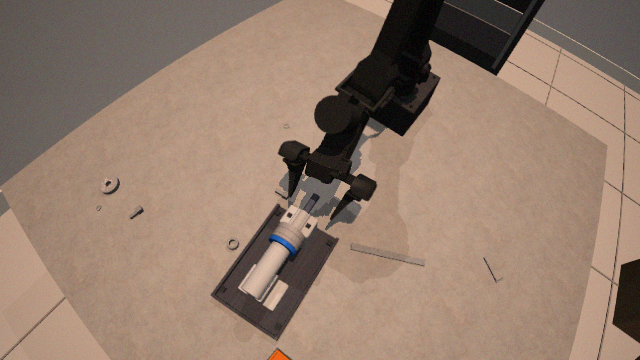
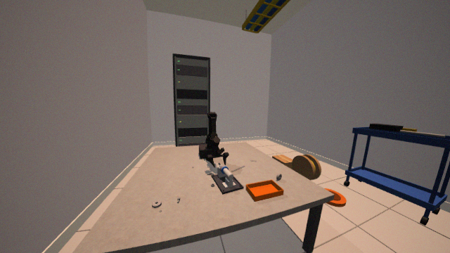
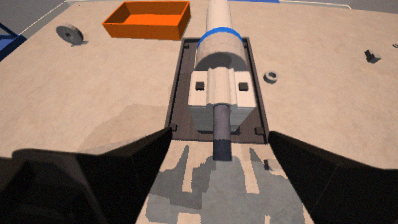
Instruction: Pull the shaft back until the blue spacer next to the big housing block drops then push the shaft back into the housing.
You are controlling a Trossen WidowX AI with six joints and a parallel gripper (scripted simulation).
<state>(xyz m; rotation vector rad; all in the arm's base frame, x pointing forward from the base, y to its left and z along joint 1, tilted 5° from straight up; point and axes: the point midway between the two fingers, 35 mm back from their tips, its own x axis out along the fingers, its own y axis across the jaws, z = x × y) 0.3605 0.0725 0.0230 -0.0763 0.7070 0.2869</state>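
Right now the dark grey shaft is 50 mm ahead of my gripper tip, 10 mm to the left of it and 10 mm above it. From my gripper tip the other things lie so: grey strip 170 mm to the left, 70 mm below, 70 mm behind; then blue spacer 90 mm ahead, 30 mm to the left, 10 mm above; then orange tray 260 mm to the left, 260 mm ahead, 60 mm below.
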